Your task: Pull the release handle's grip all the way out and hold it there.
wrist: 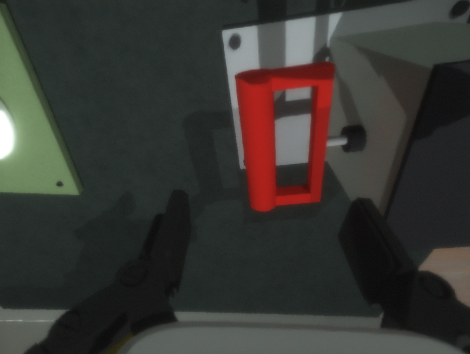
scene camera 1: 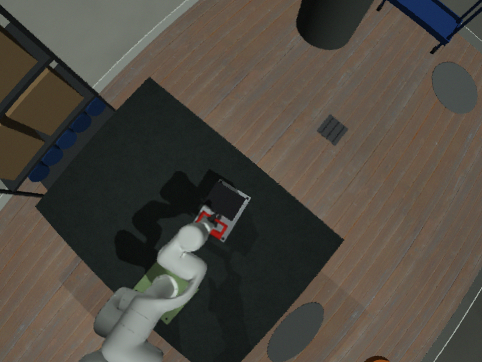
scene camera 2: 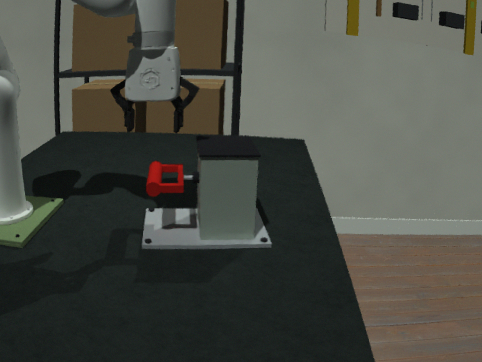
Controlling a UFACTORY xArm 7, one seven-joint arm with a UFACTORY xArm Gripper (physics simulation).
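The release handle has a red frame with a thick round grip bar on the side away from the housing. A short, thin shaft joins the frame to a dark collar on the pale box housing with its dark top. The housing stands on a light base plate. My gripper is open and empty, pointing down. In the scene camera 2 view it hangs above the handle, apart from it; in the wrist view the grip's lower end shows between the fingertips.
The dark table top carries the handle unit and the green plate under the arm's base. A shelf rack with cardboard boxes stands beyond the table. The housing rises beside the handle.
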